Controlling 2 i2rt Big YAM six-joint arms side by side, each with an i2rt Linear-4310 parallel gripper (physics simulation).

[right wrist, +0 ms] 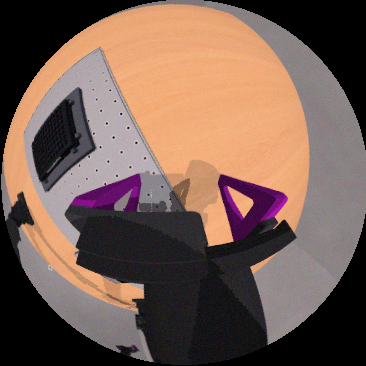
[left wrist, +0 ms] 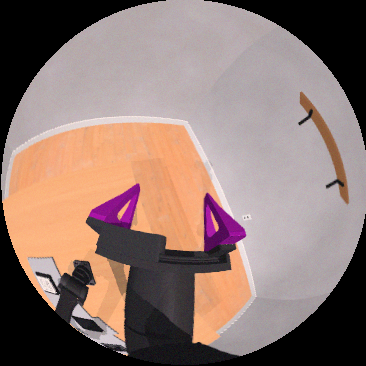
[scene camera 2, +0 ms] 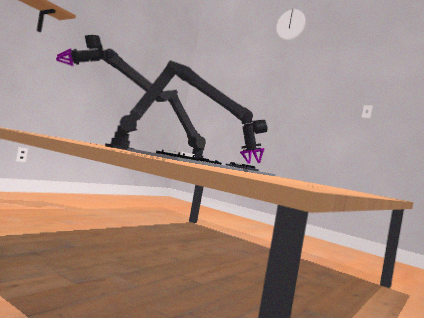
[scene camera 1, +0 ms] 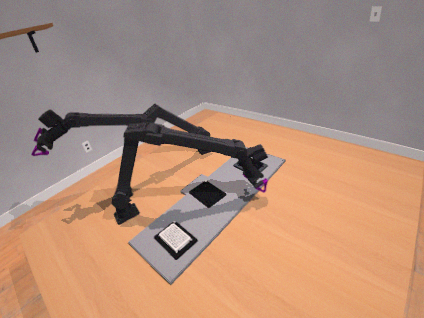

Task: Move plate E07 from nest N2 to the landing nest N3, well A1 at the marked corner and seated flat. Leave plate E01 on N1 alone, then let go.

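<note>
A dark gridded plate sits in a dark nest at the board's far end. A pale plate sits in the near-end nest. A black nest area is at the middle; whether it holds a plate is unclear. Plate labels, nest labels and corner marks are unreadable. My right gripper is open, pointing down above the board's long edge, beside the far-end nest. My left gripper is open, raised far from the board.
The nests stand on a long grey perforated board on the wooden table. My two arms cross above the left side of the table in scene camera 1. A small grey tab sticks out beside the middle nest. A wall shelf hangs beyond.
</note>
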